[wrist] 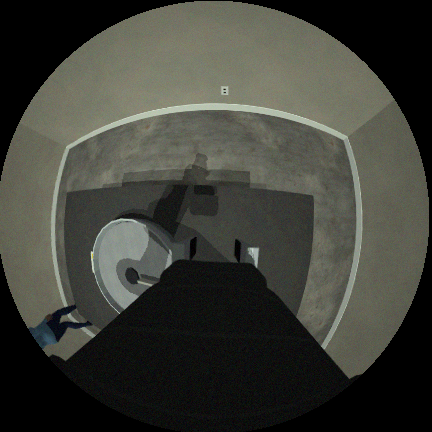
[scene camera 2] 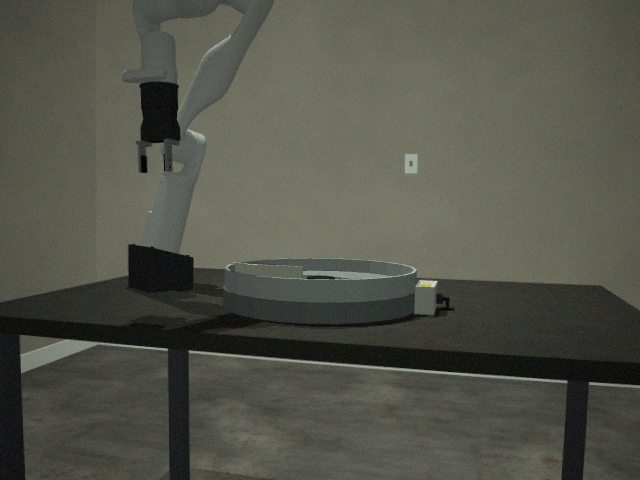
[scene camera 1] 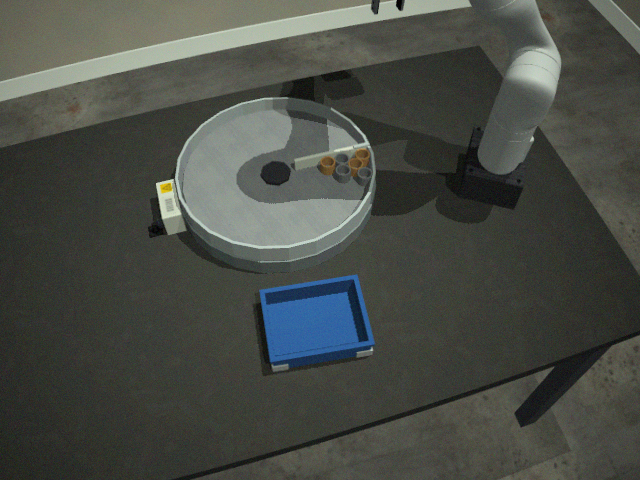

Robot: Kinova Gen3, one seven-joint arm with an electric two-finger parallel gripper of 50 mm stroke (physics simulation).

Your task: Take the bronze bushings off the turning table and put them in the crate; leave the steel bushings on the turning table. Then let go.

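Where they show: gripper, fingertip midpoint: (wrist: pixel 214 245) (scene camera 2: pixel 155 172) (scene camera 1: pixel 386 10); arm's base, link origin: (scene camera 2: pixel 161 250) (scene camera 1: pixel 498 155).
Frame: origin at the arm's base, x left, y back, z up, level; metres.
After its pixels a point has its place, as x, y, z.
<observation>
The round grey turning table (scene camera 1: pixel 232 206) @(-0.044, -0.572, -0.042) (scene camera 2: pixel 320 290) @(-0.306, -0.524, -0.032) (wrist: pixel 112 250) @(-0.181, -0.567, -0.042) has a raised rim. On its right side in scene camera 1, three bronze bushings (scene camera 1: pixel 327 165) (scene camera 1: pixel 355 166) @(-0.079, -0.296, -0.039) (scene camera 1: pixel 362 156) @(-0.102, -0.273, -0.038) and three steel bushings (scene camera 1: pixel 342 173) (scene camera 1: pixel 364 175) @(-0.049, -0.285, -0.039) (scene camera 1: pixel 341 159) @(-0.102, -0.321, -0.034) stand grouped beside a pale bar. The bushings are hidden in scene camera 2 and in the wrist view. The blue crate (scene camera 1: pixel 315 322) @(0.234, -0.469, -0.089) stands in front of the turning table and is empty. My gripper (scene camera 1: pixel 387 5) @(-0.299, -0.168, 0.190) (scene camera 2: pixel 155 164) @(-0.299, -0.168, 0.190) (wrist: pixel 214 245) @(-0.299, -0.168, 0.190) is open and empty, high up and off to the side of the turning table, away from the bushings.
The pale bar (scene camera 1: pixel 308 160) @(-0.102, -0.394, -0.016) runs from near the dark hub (scene camera 1: pixel 275 173) @(-0.100, -0.468, -0.033) to the rim. A white box (scene camera 1: pixel 169 206) @(-0.075, -0.700, -0.037) (scene camera 2: pixel 425 298) @(-0.147, -0.703, -0.061) with a yellow label sits against the turning table's outer side. The arm's black base (scene camera 1: pixel 491 184) @(0.050, -0.033, -0.030) (scene camera 2: pixel 160 269) @(-0.064, -0.036, -0.041) stands on the table. A person (wrist: pixel 50 332) shows in the wrist view.
</observation>
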